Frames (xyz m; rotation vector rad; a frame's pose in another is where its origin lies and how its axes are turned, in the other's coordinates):
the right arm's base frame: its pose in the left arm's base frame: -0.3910 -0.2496 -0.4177 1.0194 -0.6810 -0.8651
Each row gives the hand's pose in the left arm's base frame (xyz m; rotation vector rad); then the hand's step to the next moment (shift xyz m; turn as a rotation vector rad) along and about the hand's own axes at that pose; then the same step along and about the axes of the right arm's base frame.
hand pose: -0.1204 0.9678 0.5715 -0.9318 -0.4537 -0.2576
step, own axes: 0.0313 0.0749 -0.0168 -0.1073 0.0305 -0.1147
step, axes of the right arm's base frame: 0.0021 -0.0177 -0.0810 0.0265 -0.1559 0.0242
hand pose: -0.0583 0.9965 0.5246 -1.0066 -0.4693 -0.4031
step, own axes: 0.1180 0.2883 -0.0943 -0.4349 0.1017 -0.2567
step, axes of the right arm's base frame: 0.0804 -0.0784 -0.3055 -0.0558 -0.5009 0.1066
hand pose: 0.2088 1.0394 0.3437 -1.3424 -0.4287 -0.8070
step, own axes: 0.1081 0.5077 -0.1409 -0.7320 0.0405 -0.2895
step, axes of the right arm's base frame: 0.3143 -0.1991 -0.3884 -0.2347 -0.7183 0.2240
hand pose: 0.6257 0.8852 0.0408 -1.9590 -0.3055 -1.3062
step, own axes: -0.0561 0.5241 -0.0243 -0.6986 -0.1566 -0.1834
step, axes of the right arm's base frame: 0.4191 -0.2814 -0.1538 -0.4127 -0.5825 0.1911
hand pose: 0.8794 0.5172 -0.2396 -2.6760 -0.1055 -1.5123
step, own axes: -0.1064 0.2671 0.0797 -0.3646 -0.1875 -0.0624
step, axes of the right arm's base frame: 0.2320 -0.1852 0.0302 -0.3007 -0.2838 0.0319
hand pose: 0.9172 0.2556 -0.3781 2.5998 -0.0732 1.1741
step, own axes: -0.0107 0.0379 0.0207 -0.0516 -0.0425 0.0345
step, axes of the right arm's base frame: 0.0367 -0.0217 0.0127 -0.0310 -0.0580 -0.0365
